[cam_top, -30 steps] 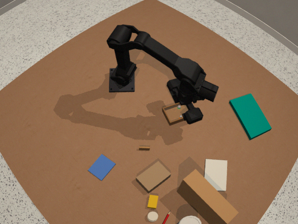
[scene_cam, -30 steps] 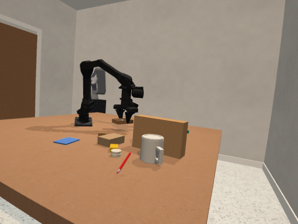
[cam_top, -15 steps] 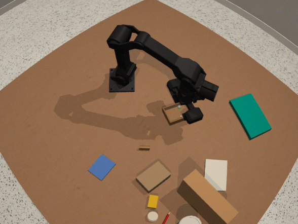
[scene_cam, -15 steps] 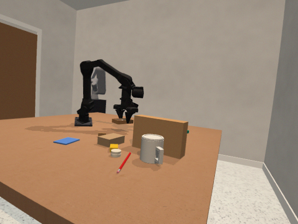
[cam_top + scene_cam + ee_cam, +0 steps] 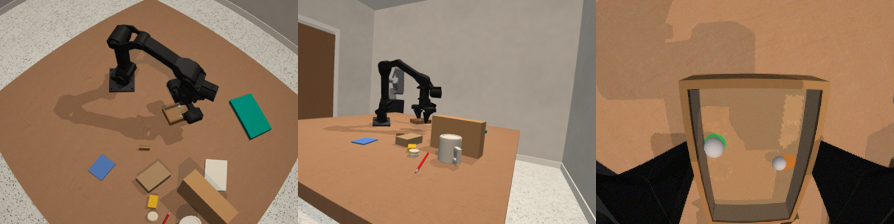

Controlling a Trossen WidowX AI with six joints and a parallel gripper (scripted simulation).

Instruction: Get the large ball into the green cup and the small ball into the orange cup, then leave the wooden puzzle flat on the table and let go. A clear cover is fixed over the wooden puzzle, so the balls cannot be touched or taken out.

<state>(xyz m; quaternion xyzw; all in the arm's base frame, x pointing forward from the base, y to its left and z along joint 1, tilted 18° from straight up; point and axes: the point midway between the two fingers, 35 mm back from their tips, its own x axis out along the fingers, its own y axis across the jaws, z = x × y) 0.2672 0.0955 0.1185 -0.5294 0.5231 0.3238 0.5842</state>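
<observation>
Now: the wooden puzzle 10 mm to the right of my hand and 30 mm below it. Round my hand: green slab: 190 mm ahead, 280 mm to the left, 80 mm below; white slab: 280 mm ahead, 50 mm to the right, 90 mm below; tan box: 130 mm ahead, 240 mm to the right, 70 mm below.
</observation>
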